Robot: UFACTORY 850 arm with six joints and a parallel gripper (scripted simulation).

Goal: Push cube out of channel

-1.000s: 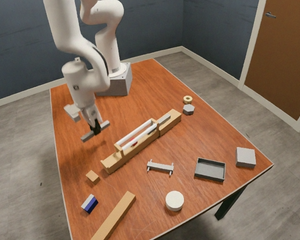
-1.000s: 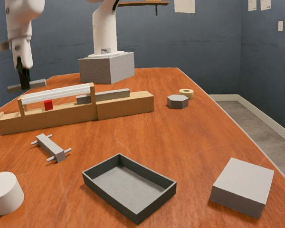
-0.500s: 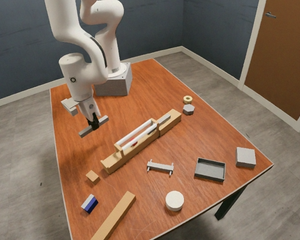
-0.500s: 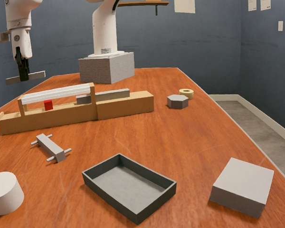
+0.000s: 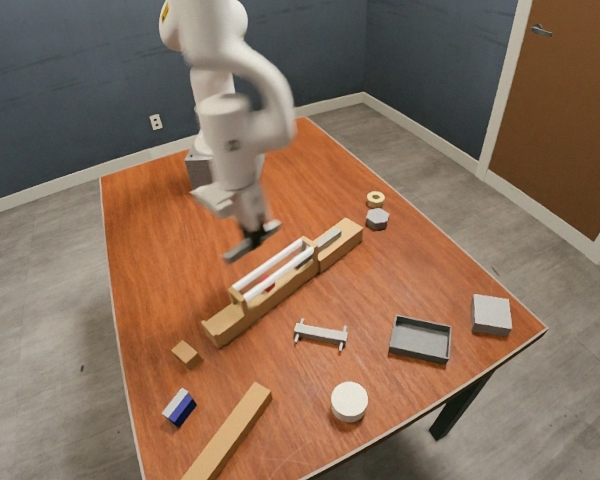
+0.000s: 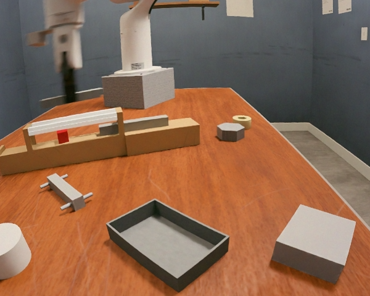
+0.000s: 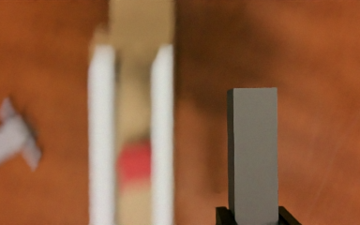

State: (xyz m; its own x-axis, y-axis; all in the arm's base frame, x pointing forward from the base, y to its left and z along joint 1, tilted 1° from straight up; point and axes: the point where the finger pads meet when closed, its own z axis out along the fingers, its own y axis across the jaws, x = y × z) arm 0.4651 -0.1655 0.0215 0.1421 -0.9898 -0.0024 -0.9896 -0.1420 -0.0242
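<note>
Right now my hand is 7 cm short of the red cube, 2 cm to the left of it and 8 cm above it. Round my hand: grey bar 1 cm below; then tan cube 9 cm ahead, 25 cm to the right, 12 cm below; then grey pegged block 22 cm ahead, 13 cm below.
</note>
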